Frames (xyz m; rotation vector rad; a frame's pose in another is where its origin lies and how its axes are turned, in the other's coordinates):
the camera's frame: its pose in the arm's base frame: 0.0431 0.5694 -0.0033 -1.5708 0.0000 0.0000
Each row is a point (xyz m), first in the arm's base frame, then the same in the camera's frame.
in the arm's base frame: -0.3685 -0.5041 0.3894
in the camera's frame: -0.4116 -0.3927 -1.0735
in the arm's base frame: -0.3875 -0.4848 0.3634
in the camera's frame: -0.4306 -0.3667 -1.0542
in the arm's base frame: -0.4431 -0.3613 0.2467
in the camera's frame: -0.4862 -0.2500 -0.9307
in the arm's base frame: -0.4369 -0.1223 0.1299
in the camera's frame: -0.4800 -0.1332 -0.6917
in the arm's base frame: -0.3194 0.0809 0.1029
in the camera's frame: -0.3625 -0.1062 -0.4885
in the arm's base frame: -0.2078 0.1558 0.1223
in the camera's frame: -0.2509 -0.1256 -0.4136
